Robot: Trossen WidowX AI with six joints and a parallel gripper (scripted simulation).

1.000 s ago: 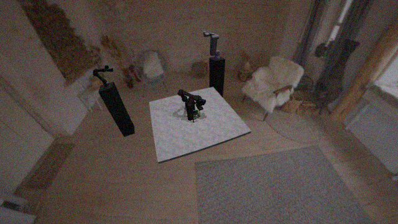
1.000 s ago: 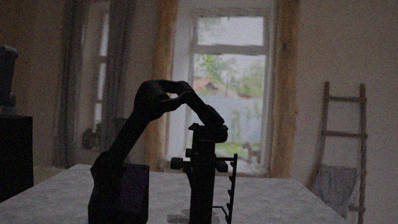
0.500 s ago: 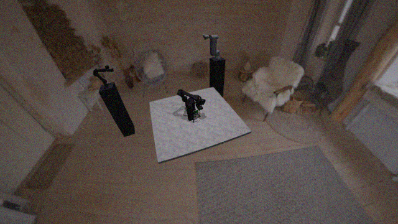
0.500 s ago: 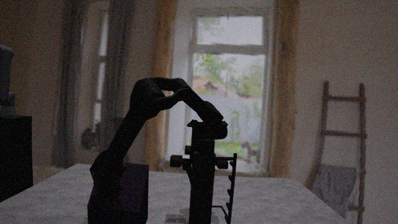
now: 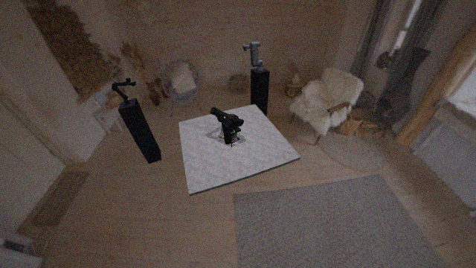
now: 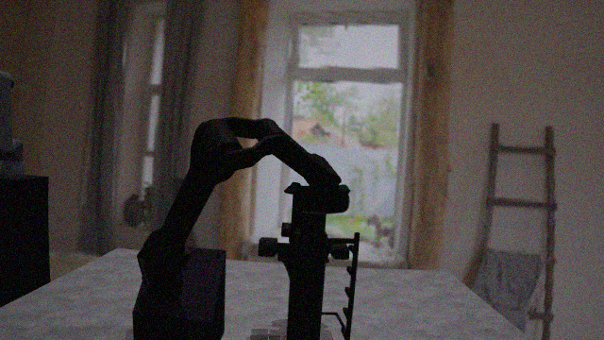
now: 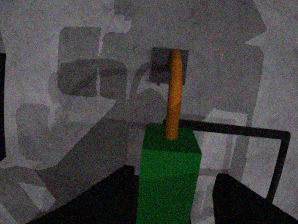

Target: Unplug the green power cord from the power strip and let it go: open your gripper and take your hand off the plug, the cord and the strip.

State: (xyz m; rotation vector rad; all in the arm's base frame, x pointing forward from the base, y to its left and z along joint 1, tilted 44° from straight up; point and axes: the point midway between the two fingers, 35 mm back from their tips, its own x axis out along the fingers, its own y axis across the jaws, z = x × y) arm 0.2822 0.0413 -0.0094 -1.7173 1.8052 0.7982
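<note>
My gripper tip is now 30 mm to the left of the green plug and 10 mm above it. From my gripper tip the other things lie so: grey block (30 mm to the left, 130 mm below).
</note>
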